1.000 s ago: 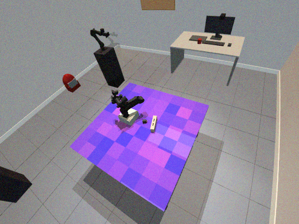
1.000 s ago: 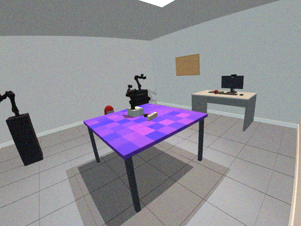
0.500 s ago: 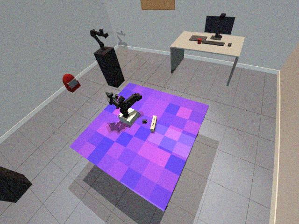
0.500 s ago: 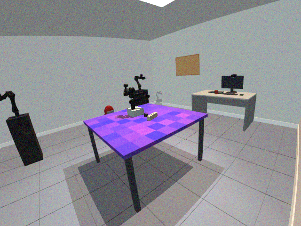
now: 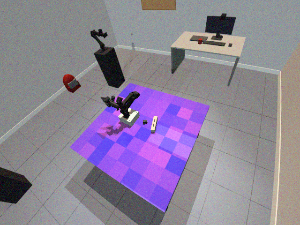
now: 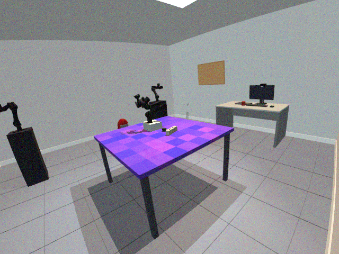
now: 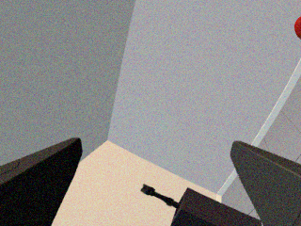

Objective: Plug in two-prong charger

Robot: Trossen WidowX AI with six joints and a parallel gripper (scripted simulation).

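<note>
The two-prong charger is 410 mm ahead of my gripper tip, 150 mm to the left of it and 400 mm below it.
</note>
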